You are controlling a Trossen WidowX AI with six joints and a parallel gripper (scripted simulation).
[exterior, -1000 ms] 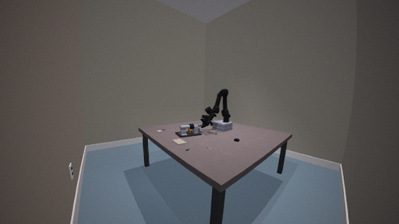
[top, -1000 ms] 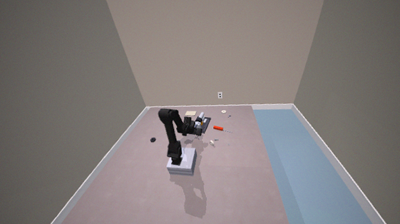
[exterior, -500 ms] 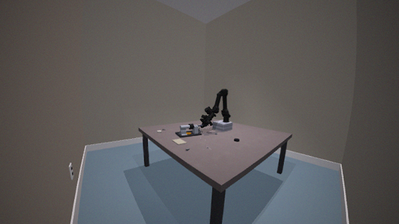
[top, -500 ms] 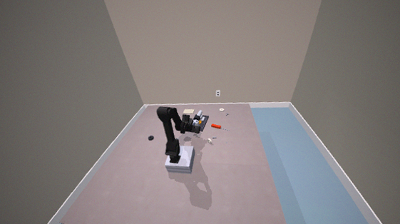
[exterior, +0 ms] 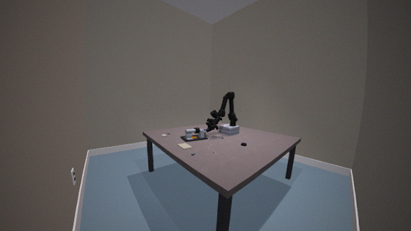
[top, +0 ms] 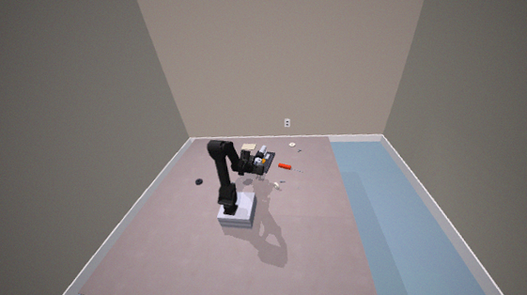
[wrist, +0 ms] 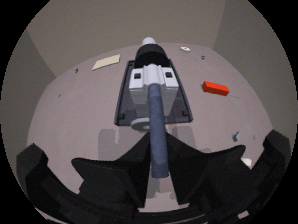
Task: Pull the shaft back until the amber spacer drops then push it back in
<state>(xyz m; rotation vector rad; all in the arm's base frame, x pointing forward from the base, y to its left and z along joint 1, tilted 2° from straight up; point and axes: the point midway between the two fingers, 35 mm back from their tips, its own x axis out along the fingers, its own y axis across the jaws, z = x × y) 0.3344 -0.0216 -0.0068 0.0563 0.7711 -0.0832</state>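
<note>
My gripper tip is now 5 cm short of the blue-grey shaft and 2 cm below it. Also, from my gripper tip: tan pad (33 cm ahead, 15 cm to the left, 5 cm below); then amber spacer (14 cm ahead, 1 cm to the right, 5 cm below); then black spacer (10 cm ahead, 1 cm to the right, 2 cm above).
</note>
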